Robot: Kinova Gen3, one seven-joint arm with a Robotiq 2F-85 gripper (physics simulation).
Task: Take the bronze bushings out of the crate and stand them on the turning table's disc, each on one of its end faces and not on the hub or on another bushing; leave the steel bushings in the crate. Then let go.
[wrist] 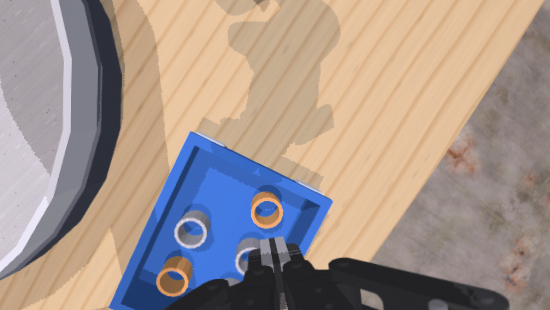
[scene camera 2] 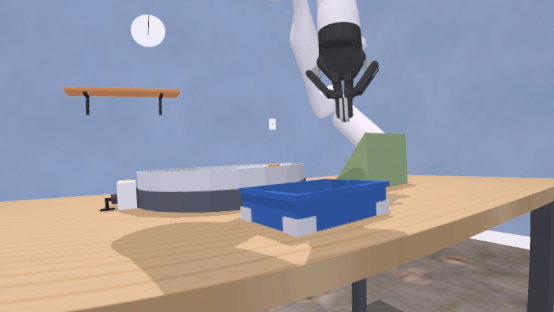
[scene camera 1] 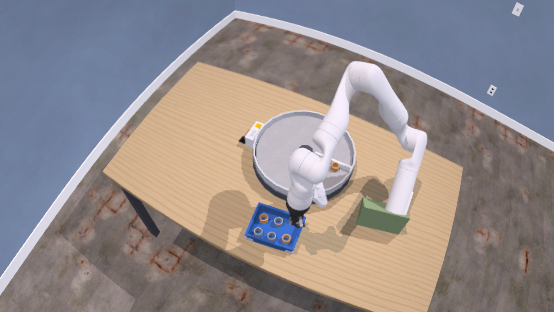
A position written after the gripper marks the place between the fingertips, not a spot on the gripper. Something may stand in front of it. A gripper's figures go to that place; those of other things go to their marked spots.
Scene:
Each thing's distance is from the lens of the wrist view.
gripper (wrist: 273,253): 0.17 m
turning table disc (wrist: 39,64): 0.31 m
blue crate (wrist: 207,176): 0.30 m

